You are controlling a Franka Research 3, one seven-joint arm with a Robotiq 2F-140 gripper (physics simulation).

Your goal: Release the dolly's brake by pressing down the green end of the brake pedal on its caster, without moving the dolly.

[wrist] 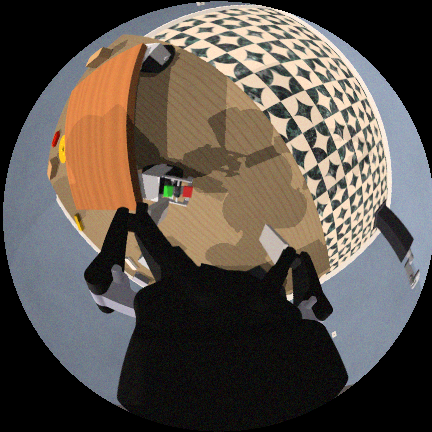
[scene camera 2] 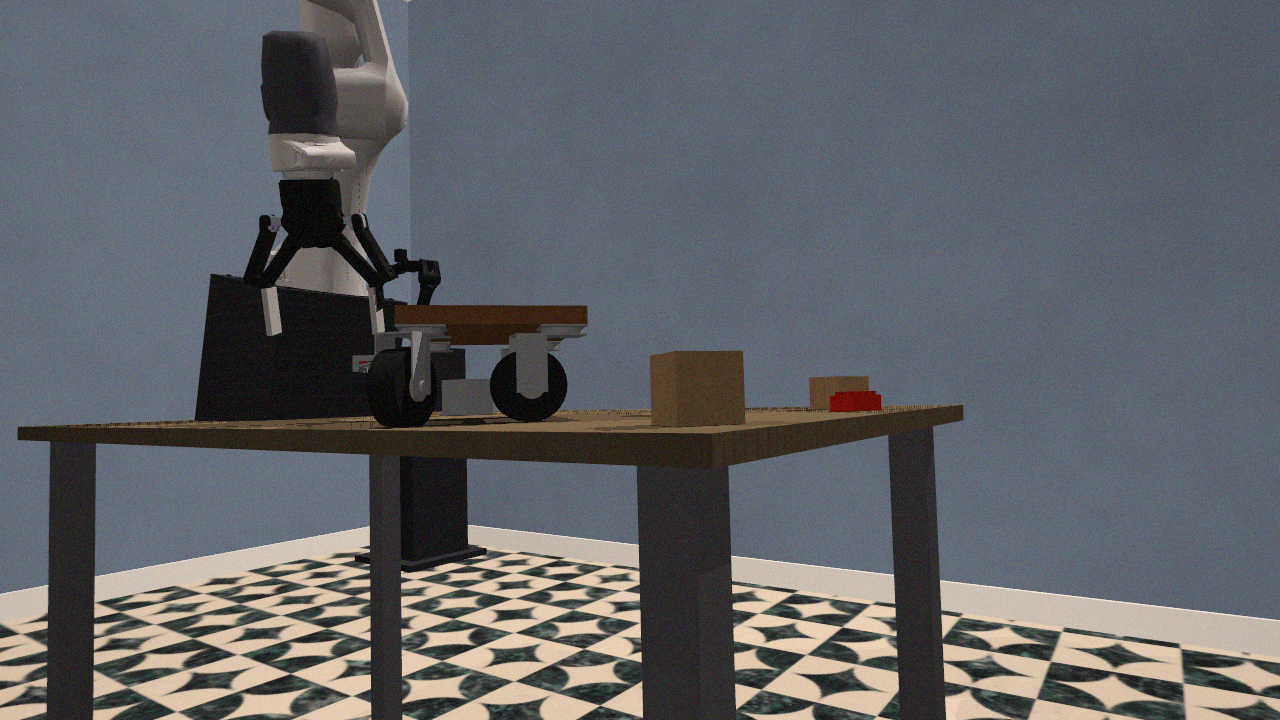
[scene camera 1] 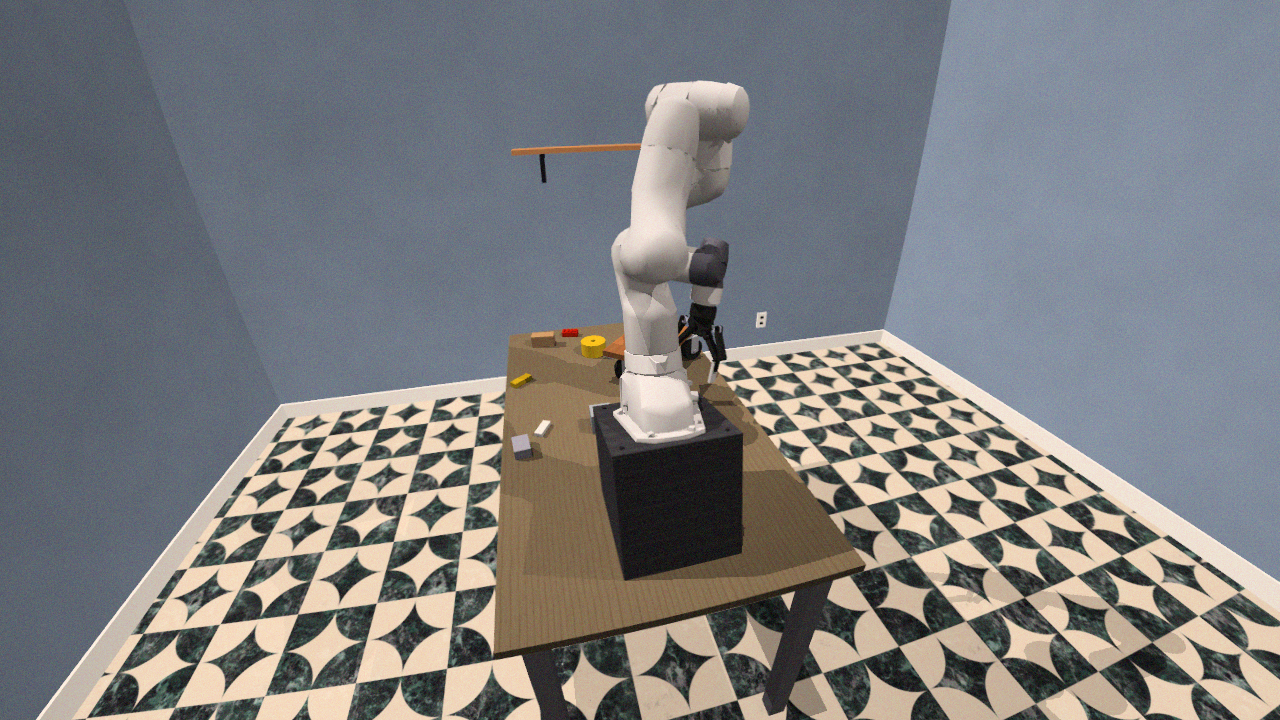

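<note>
The dolly has an orange-brown deck (scene camera 1: 614, 347) (scene camera 2: 501, 315) (wrist: 100, 130) and black caster wheels (scene camera 2: 529, 394) on the table (scene camera 1: 554, 537) (scene camera 2: 537, 447). In the wrist view its brake pedal shows a green end (wrist: 168, 191) beside the grey caster housing (wrist: 150, 186) and a red end (wrist: 187, 191) farther out. My gripper (scene camera 2: 324, 313) (wrist: 216, 220) is open and empty, pointing down. In scene camera 2 one fingertip is beside the deck's left edge, near deck height, above the pedal's level. The other is farther left. Contact with the pedal does not show.
A wooden block (scene camera 2: 696, 387) stands by the near table corner. Another wooden block (scene camera 1: 543, 339) (scene camera 2: 838, 390), a red brick (scene camera 1: 570, 332) (scene camera 2: 854, 402) and a yellow cylinder (scene camera 1: 592, 351) are beyond the dolly. A yellow block (scene camera 1: 520, 380), white block (scene camera 1: 542, 428) and grey block (scene camera 1: 521, 446) lie along the table's left side.
</note>
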